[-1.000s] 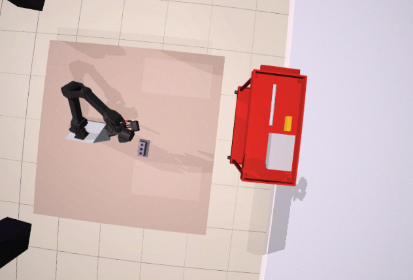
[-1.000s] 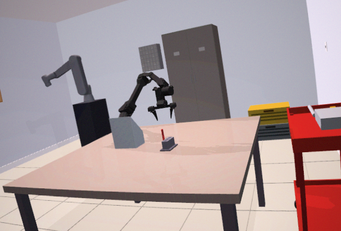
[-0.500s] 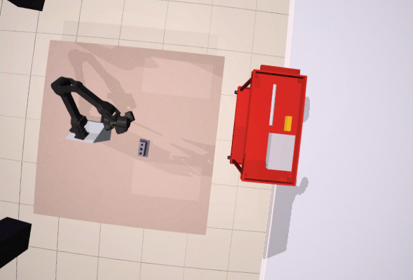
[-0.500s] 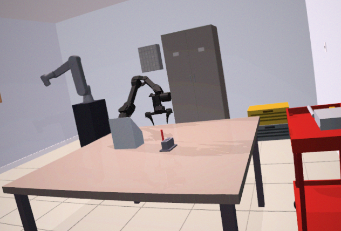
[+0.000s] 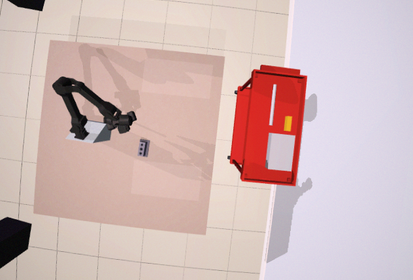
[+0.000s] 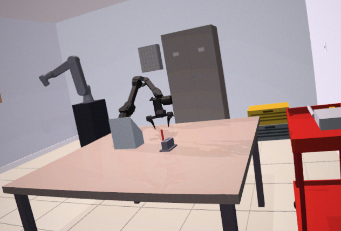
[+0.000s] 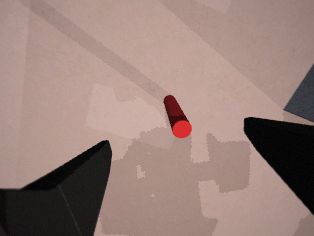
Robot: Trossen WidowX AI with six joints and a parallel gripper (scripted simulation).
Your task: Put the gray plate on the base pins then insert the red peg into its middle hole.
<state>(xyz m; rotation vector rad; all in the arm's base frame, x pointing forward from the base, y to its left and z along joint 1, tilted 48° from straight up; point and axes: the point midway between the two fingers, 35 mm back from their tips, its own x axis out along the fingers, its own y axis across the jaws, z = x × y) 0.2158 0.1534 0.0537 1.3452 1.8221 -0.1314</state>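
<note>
The red peg lies 50 mm below my gripper tip. From my gripper tip the other things lie so: gray plate 130 mm ahead, 170 mm to the right, 40 mm below; dark base 130 mm ahead, 170 mm to the right, 80 mm below.
</note>
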